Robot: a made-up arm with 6 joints.
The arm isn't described. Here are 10 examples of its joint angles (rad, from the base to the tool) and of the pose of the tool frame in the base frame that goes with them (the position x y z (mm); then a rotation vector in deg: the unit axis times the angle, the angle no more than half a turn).
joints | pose
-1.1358 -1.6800 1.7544 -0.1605 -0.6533 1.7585 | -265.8 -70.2 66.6 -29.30 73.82 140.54
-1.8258 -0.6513 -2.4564 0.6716 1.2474 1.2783 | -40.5 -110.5 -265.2 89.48 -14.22 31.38
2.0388 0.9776 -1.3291 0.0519 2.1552 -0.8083 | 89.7 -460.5 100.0 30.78 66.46 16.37
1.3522 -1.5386 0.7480 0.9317 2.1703 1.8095 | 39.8 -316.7 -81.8 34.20 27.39 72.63
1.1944 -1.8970 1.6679 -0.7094 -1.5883 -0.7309 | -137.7 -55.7 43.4 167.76 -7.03 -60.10
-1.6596 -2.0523 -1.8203 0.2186 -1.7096 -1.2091 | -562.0 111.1 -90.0 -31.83 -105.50 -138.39
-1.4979 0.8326 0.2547 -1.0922 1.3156 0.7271 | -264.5 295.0 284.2 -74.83 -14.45 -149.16
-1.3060 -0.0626 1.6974 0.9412 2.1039 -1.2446 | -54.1 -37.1 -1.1 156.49 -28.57 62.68
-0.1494 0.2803 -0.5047 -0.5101 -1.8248 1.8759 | -312.6 -258.1 115.4 7.09 148.42 61.34
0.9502 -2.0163 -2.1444 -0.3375 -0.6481 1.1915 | -389.7 -334.7 406.9 -107.01 -26.16 -33.99
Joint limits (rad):
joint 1: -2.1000..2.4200
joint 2: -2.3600..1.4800
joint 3: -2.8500..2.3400
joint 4: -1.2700..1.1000
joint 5: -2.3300..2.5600
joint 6: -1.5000..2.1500
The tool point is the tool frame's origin. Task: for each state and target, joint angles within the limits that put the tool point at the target. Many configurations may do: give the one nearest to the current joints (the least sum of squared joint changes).
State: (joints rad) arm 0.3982 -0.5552 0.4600 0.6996 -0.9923 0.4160
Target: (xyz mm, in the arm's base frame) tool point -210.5 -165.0 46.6
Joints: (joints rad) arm 0.3973 -0.6276 0.2820 0.5105 -1.0126 0.9287
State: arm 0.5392 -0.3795 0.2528 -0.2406 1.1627 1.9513
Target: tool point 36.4 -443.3 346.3
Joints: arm 0.7467 -0.4224 0.6888 0.2022 0.8858 1.8378
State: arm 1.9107 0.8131 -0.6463 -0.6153 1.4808 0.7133
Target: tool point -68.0 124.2 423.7
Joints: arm 1.8261 0.8883 -1.0954 -1.0546 1.2605 1.0881
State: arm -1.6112 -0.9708 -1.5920 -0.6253 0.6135 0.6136
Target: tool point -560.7 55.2 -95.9
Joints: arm -1.0673 -1.4078 -1.5369 -0.5855 0.6998 0.4557
